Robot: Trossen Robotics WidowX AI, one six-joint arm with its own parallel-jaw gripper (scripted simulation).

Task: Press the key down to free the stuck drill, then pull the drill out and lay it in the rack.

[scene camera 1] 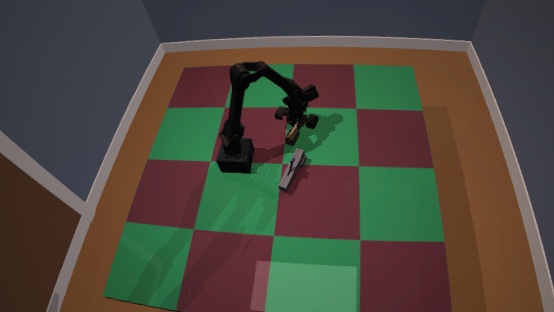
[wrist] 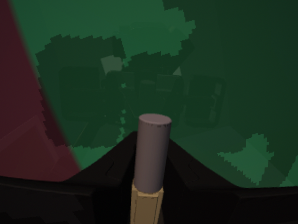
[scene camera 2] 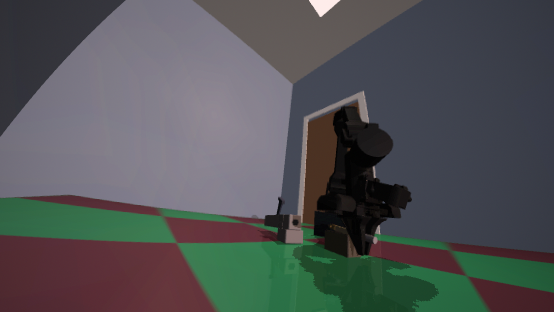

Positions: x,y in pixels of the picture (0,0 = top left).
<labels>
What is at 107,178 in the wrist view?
My gripper.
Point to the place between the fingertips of my gripper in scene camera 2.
At 363,255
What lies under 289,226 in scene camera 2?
A holder block.
</labels>
